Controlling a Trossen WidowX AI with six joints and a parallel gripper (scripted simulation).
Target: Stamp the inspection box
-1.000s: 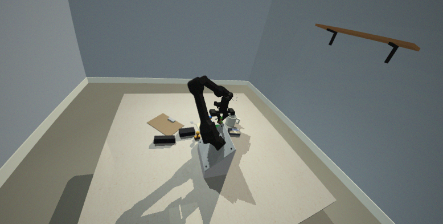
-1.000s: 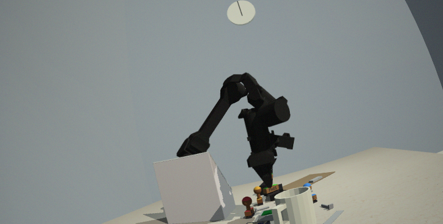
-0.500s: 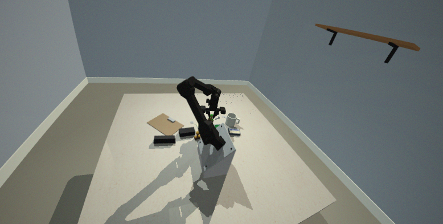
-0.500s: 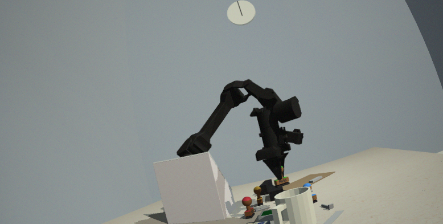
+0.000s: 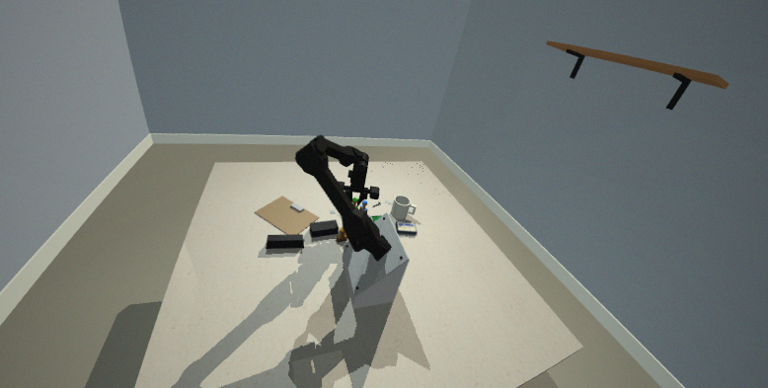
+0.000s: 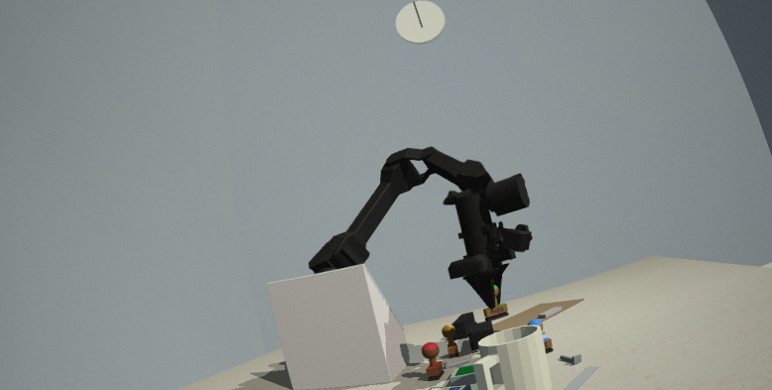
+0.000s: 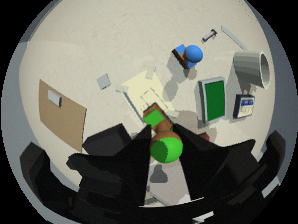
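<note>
My gripper tip is 1 cm short of the cream card, 1 cm to the right of it and 9 cm above it. The rest, counted from my gripper tip: ink pad: 5 cm behind, 11 cm to the right, 9 cm below; orange-knobbed stamp: 9 cm behind, 8 cm to the left, 7 cm below; blue-knobbed stamp: 5 cm ahead, 8 cm to the right, 7 cm below.
</note>
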